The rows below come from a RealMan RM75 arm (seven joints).
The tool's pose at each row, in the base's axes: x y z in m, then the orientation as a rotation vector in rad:
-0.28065, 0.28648, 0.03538, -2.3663, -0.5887, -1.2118
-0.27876, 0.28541, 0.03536, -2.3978, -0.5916, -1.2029
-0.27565, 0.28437, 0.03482, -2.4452, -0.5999, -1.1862
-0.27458, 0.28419, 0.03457, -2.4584, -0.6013, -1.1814
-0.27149, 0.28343, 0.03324, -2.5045, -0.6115, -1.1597
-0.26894, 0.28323, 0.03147, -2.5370, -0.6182, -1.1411
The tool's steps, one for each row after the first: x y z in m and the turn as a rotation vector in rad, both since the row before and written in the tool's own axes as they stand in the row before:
0.00080, 0.00191, 0.00067, -0.0203, -0.0201, -0.0048
0.00104, 0.00260, 0.00179, -0.0287, -0.0323, -0.0092
0.00036, 0.00074, 0.00075, -0.0081, -0.0089, -0.0020
0.00051, 0.00239, 0.00243, -0.0256, -0.0342, -0.0093
0.00006, 0.00163, 0.00265, -0.0169, -0.0256, -0.0056

